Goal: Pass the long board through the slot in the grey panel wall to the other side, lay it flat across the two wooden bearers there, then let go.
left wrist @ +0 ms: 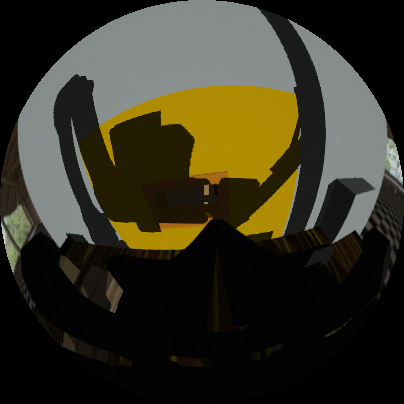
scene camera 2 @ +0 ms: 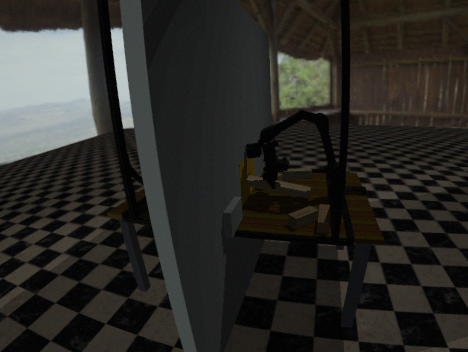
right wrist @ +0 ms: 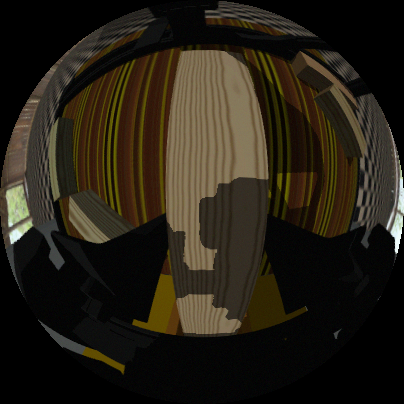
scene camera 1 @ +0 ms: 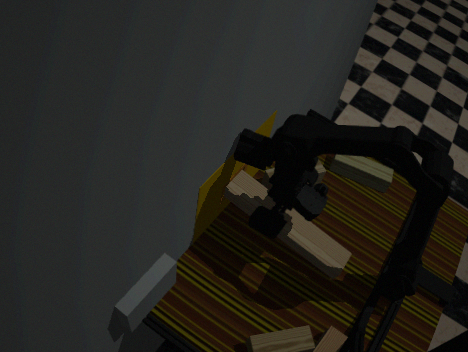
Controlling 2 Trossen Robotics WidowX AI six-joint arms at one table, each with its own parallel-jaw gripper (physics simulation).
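Places are measured from the left arm's base along level axes (x right, y ahead, z up), in millimetres.
Where they show: left gripper, fingertip midpoint: (left wrist: 215, 224); right gripper, fingertip midpoint: (scene camera 2: 274, 186) (right wrist: 215, 217) (scene camera 1: 281, 220); right arm's base, origin of the base link: (right wrist: 189, 30) (scene camera 1: 392, 288).
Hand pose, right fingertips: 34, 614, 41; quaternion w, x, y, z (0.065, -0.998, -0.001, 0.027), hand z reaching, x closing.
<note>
After its pixels a point has its place, as x, y, z.
The long pale board (scene camera 1: 318, 244) {36, 711, 42} (scene camera 2: 293, 188) {57, 705, 42} (right wrist: 214, 124) {33, 678, 48} lies slanted over the striped table, with one end at the yellow plate (scene camera 1: 212, 199) {118, 483, 92} (scene camera 2: 244, 174) {102, 483, 118} (left wrist: 241, 124) {103, 431, 146} on the grey panel wall (scene camera 1: 145, 122) {307, 483, 456} (scene camera 2: 205, 140) {507, 483, 364} (left wrist: 188, 48) {68, 433, 243}. My right gripper (scene camera 1: 281, 213) {35, 614, 41} (scene camera 2: 269, 181) {35, 614, 41} (right wrist: 215, 217) {35, 614, 41} is shut on the board near that end. In the left wrist view a small pale end of the board (left wrist: 206, 189) {60, 452, 71} shows inside the orange-rimmed slot (left wrist: 216, 175) {73, 431, 97}. My left gripper (left wrist: 215, 224) {67, 381, 78} is shut and empty, just in front of and below the slot. Two wooden pieces (left wrist: 94, 282) {-103, 331, 19} lie at its lower left.
Loose wooden blocks (scene camera 1: 362, 167) {-251, 702, 28} (scene camera 1: 281, 339) {260, 757, 28} (scene camera 1: 332, 339) {200, 845, 25} (scene camera 2: 302, 216) {298, 760, 26} lie on the striped table (scene camera 1: 225, 297) {233, 613, -19} (scene camera 2: 267, 227) {323, 628, -19}. A grey block (scene camera 1: 145, 293) {358, 509, 81} (scene camera 2: 232, 216) {394, 511, 57} (left wrist: 339, 203) {270, 407, 50} sticks out of the wall at the table's edge. Black frame posts (scene camera 2: 344, 105) {380, 882, 449} stand nearby.
</note>
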